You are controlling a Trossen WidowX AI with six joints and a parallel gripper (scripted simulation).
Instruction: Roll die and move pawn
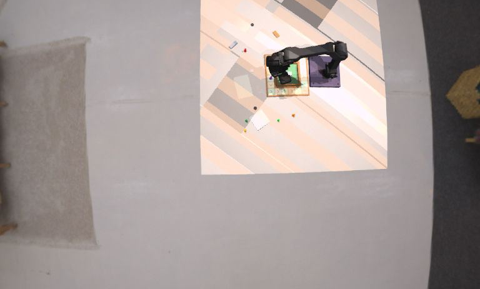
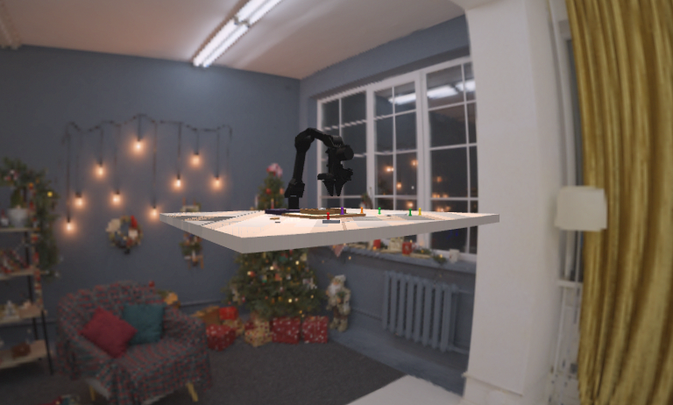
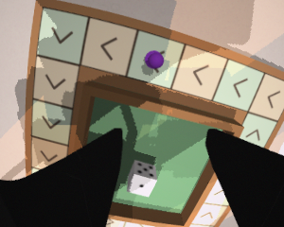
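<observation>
My gripper tip is 3 cm short of the purple pawn, 2 cm to the right of it and 7 cm above it. Round my gripper tip: red pawn (21 cm ahead, 17 cm to the right, 8 cm below); then white die (9 cm behind, 2 cm to the right, 7 cm below); then green dice tray (7 cm behind, 2 cm to the right, 9 cm below).
</observation>
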